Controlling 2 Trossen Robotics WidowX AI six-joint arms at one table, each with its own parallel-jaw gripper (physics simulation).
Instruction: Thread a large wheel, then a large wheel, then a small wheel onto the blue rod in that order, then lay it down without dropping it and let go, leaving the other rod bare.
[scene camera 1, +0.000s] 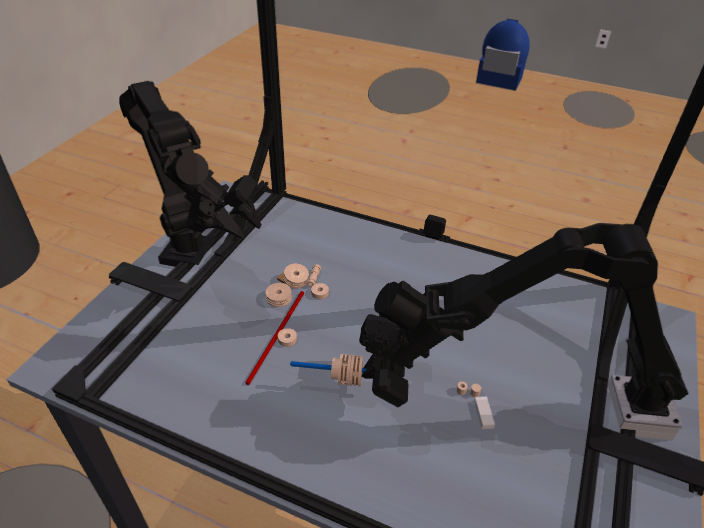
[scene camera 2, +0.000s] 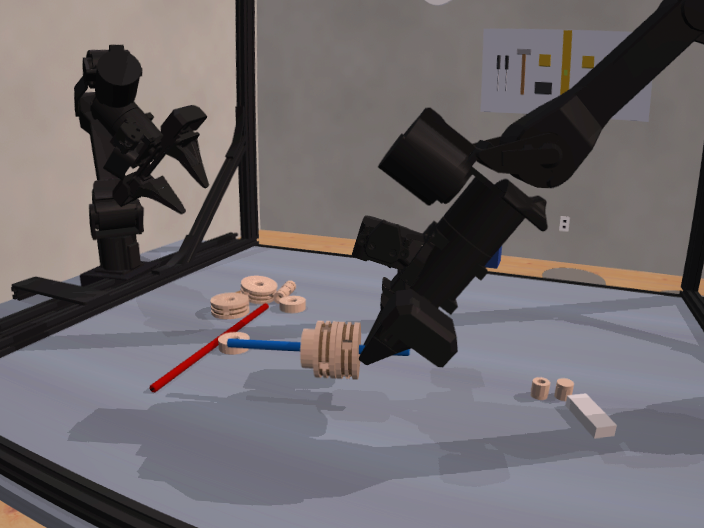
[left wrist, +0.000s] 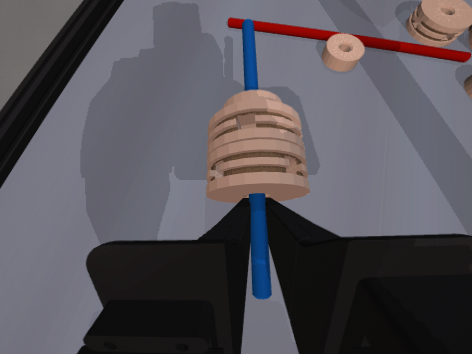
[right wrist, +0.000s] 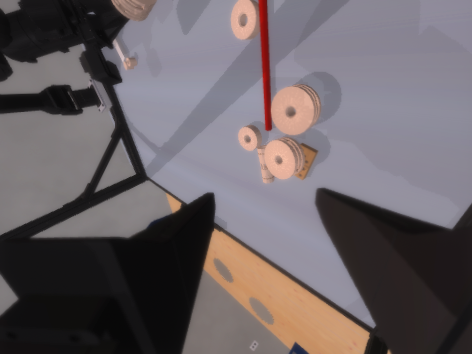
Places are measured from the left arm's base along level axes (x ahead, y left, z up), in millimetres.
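Pixels of known places: left gripper, fingertip midpoint: (scene camera 1: 363, 374) (scene camera 2: 362, 359) (left wrist: 256, 205) (right wrist: 135, 3); right gripper, fingertip midpoint: (scene camera 1: 251, 231) (scene camera 2: 195, 200) (right wrist: 264, 197); left arm's base, link origin: (scene camera 1: 645, 399) (right wrist: 95, 96); right arm's base, link origin: (scene camera 1: 187, 246) (scene camera 2: 119, 268).
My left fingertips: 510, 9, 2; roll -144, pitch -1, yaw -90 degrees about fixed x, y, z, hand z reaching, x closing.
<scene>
For each thing: its top centre in the pictures, then the offset to it from my left fingertips, as dx, dy, dz.
- blue rod, top centre: (left wrist: 253, 123) (scene camera 2: 316, 343) (scene camera 1: 339, 366) +45, +0, +15
- red rod, top centre: (scene camera 2: 218, 337) (right wrist: 261, 15) (left wrist: 345, 34) (scene camera 1: 276, 333) +188, -109, -37
- short ribbed peg, top centre: (scene camera 2: 284, 286) (right wrist: 262, 166) (scene camera 1: 313, 272) +140, -290, -28
- white block, top centre: (scene camera 2: 591, 409) (scene camera 1: 484, 410) (right wrist: 117, 48) -225, +27, -34
My left gripper (scene camera 1: 368, 370) (scene camera 2: 366, 355) (left wrist: 256, 205) is shut on the blue rod (scene camera 1: 309, 364) (scene camera 2: 264, 344) (left wrist: 250, 60), which it holds nearly level above the table. Two large wheels (scene camera 1: 352, 369) (scene camera 2: 344, 349) (left wrist: 257, 165) sit on the rod against the fingertips, and a small wheel (scene camera 1: 335, 370) (scene camera 2: 308, 347) (left wrist: 252, 96) sits beyond them, touching. The red rod (scene camera 1: 267, 349) (scene camera 2: 187, 362) (left wrist: 395, 46) (right wrist: 265, 70) lies bare on the table. My right gripper (scene camera 1: 250, 230) (scene camera 2: 196, 198) (right wrist: 264, 197) is open and empty, raised near its base.
A small wheel (scene camera 1: 287, 337) (scene camera 2: 233, 343) (left wrist: 342, 52) (right wrist: 244, 20) lies beside the red rod. Two large wheels (scene camera 1: 278, 294) (scene camera 1: 296, 274), another small wheel (scene camera 1: 320, 290) and a short ribbed peg (scene camera 1: 315, 275) lie at its far end. Two small cylinders (scene camera 2: 540, 388) (scene camera 2: 564, 389) and a white block (scene camera 2: 591, 414) are at the right.
</scene>
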